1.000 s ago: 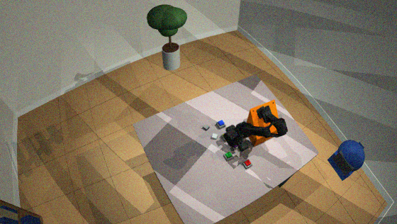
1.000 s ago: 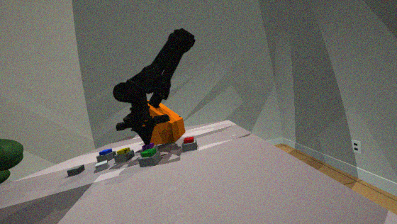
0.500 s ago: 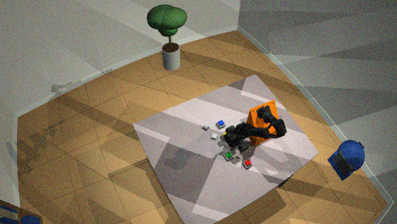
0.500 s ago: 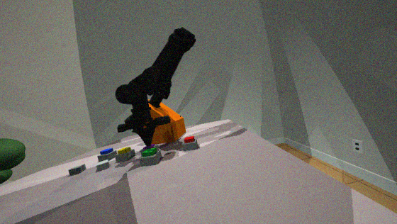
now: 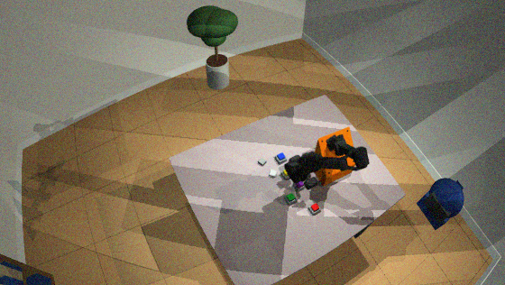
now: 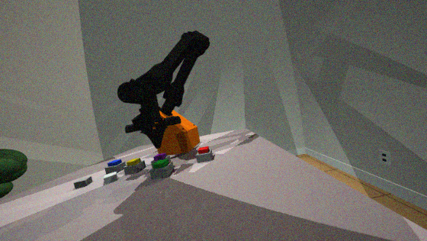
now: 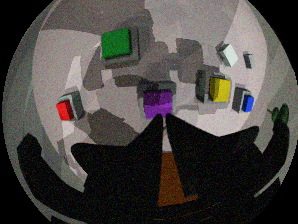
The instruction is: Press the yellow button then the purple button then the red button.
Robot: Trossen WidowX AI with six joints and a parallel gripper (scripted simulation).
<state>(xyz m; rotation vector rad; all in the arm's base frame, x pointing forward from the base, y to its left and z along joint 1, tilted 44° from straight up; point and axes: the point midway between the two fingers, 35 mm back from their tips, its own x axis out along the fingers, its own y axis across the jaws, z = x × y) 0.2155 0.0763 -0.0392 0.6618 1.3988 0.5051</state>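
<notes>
The purple button is 3 cm below my gripper tip. The rest, counted from my gripper tip: yellow button: 9 cm to the right, 3 cm below, 2 cm ahead; then pale block: 13 cm to the right, 8 cm ahead, 5 cm below; then green button: 9 cm ahead, 4 cm to the left, 3 cm below.
</notes>
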